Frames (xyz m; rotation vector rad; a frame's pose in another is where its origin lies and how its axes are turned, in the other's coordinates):
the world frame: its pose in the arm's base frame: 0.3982 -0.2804 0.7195 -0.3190 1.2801 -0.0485
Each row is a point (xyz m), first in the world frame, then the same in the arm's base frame.
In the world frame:
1: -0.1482 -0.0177 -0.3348
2: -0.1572 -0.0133 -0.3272
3: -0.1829 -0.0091 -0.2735
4: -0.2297 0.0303 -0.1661
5: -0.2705 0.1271 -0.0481
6: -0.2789 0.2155 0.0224
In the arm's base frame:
1: 0.0407 -0.3353 0.7790
2: 0.0446 -0.3276 0.7881
3: 0.0873 -0.3071 0.8243
4: 0.1697 -0.2372 0.8845
5: 0.2559 -0.1117 0.9267
6: 0.3077 -0.0109 0.9290

